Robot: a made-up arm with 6 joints. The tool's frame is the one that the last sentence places.
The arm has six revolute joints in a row. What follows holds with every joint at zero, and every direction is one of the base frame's.
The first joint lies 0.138 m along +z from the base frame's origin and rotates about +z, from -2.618 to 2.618 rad.
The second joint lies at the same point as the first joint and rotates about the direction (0.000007, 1, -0.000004), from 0 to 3.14 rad.
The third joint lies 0.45 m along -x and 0.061 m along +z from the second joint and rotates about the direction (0.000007, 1, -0.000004), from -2.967 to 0 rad.
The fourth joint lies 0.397 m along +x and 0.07 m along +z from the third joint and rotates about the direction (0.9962, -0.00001, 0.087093), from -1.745 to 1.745 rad.
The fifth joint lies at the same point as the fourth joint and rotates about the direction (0.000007, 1, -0.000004), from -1.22 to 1.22 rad.
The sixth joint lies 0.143 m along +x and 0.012 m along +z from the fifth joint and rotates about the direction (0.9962, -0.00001, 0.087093), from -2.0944 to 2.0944 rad.
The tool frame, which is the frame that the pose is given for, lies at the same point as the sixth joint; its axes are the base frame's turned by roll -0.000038, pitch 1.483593 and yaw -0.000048 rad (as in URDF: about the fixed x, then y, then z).
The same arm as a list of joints. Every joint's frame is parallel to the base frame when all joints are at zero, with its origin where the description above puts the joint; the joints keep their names.
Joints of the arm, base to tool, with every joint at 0 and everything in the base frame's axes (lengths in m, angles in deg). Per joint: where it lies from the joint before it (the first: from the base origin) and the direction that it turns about. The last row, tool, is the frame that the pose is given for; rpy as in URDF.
joint 1: offset 0 0 0.138 axis +z
joint 2: offset 0 0 0 axis +y
joint 3: offset -0.45 0 0.061 axis +y
joint 4: offset 0.397 0 0.07 axis 0.9962 0 0.0871
joint 5: offset 0 0 0 axis +y
joint 6: offset 0.143 0 0.012 axis 0.9962 0 0.0871
tool: offset 0 0 0 rpy 0 85 0
Joint limits (deg, base to tool): -150..150 0..179.91 -170..0 -99.98..99.98 -69.9..69.9 -120..120

